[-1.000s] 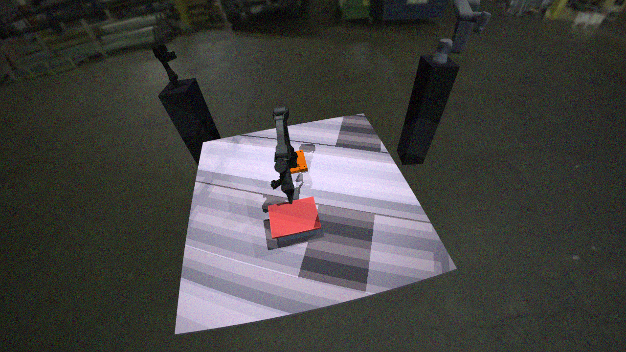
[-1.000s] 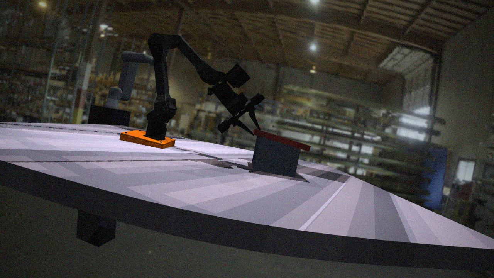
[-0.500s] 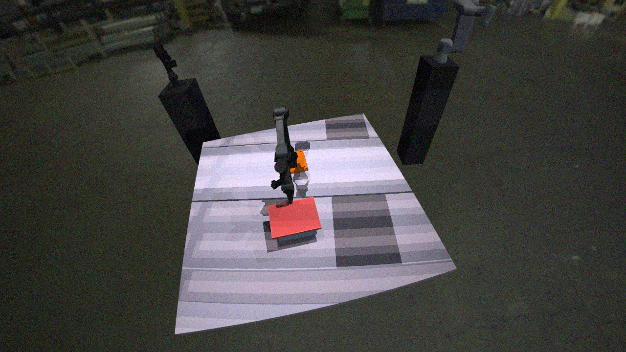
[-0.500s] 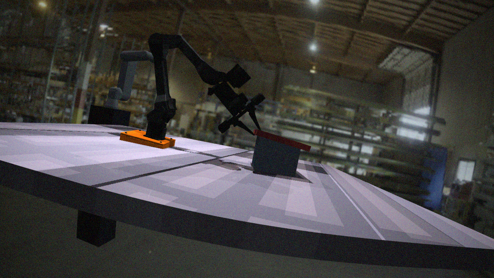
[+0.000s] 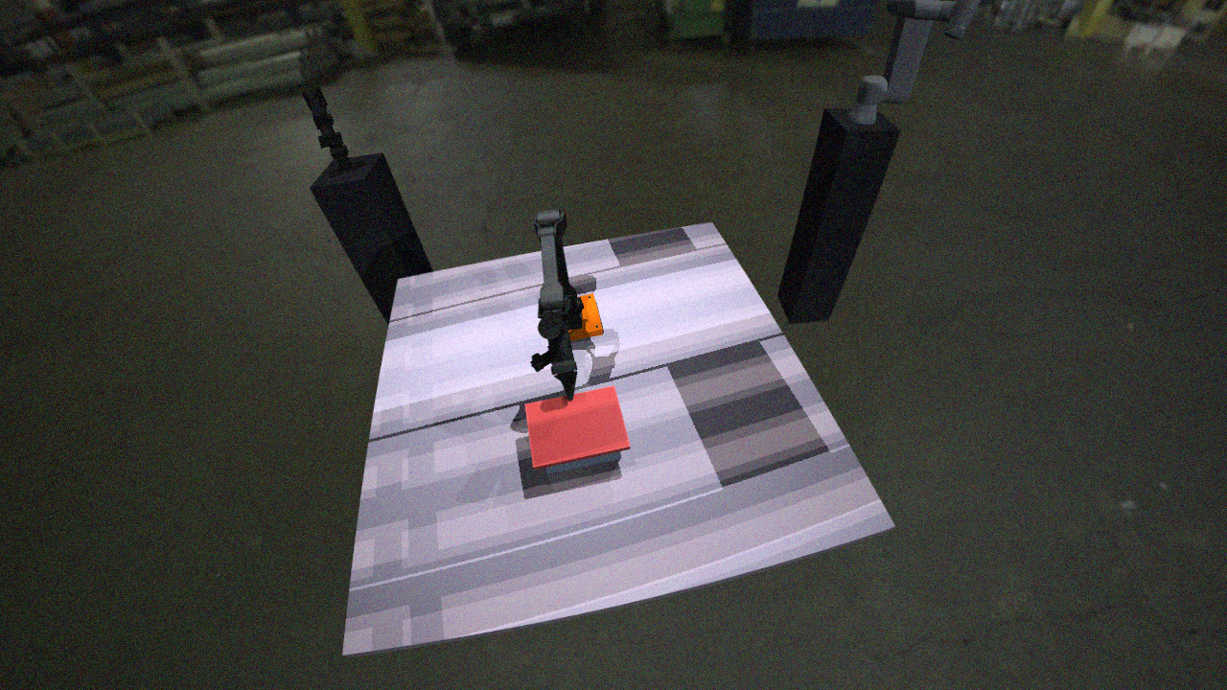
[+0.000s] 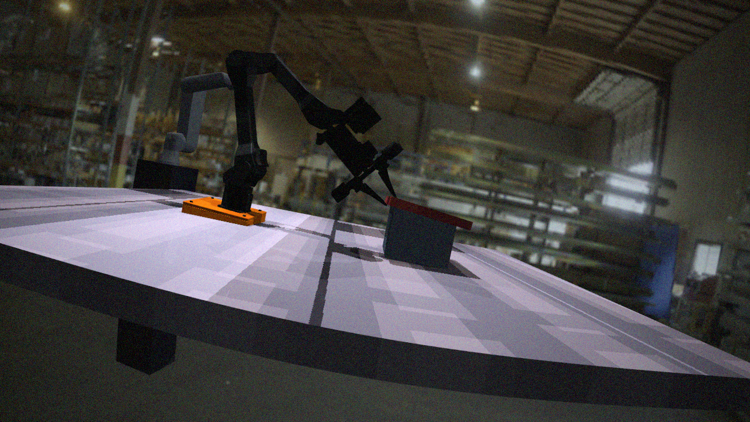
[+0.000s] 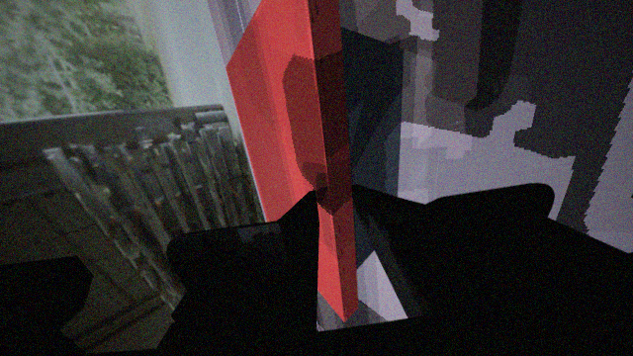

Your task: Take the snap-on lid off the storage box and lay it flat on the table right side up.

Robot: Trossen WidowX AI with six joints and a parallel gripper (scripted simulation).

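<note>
Now: the red lid 8 cm ahead of my gripper tip and 1 cm to the left of it. Round my gripper tip: dark storage box 7 cm ahead, 1 cm to the left, 6 cm below.
</note>
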